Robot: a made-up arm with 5 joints.
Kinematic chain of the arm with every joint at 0, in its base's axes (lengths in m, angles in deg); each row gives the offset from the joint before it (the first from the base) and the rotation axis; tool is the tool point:
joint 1: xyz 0 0 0.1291 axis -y
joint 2: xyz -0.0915 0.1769 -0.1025 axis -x
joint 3: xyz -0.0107 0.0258 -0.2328 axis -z
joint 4: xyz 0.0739 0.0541 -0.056 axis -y
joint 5: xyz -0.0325 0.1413 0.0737 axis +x
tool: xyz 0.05 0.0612 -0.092
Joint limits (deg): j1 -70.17..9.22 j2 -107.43..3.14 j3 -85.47..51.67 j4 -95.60..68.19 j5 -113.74..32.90
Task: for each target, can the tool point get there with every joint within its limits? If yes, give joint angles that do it. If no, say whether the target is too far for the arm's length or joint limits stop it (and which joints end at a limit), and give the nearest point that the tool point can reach.
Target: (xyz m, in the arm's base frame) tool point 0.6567 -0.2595 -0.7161
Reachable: no: too far | nearest point 0.1098 0.1400 -0.2710 | short by 0.810 m
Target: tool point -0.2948 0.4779 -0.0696
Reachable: yes | joints -55.81 -15.09 12.72 -56.38 -22.71
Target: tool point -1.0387 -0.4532 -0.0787
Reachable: no: too far | nearest point -0.5211 0.2492 0.0248 | short by 0.879 m
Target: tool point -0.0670 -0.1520 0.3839
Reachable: no: joint limits stop it (at a limit: joint 2, joint 5) | nearest point -0.0761 0.3205 0.4187 | short by 0.474 m
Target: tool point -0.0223 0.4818 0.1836
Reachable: yes | joints -10.69 -90.99 1.16 -80.91 -75.09
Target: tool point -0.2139 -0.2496 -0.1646
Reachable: no: joint limits stop it (at a limit: joint 2, joint 3, joint 5) | nearest point -0.2303 0.1376 -0.1871 | short by 0.388 m
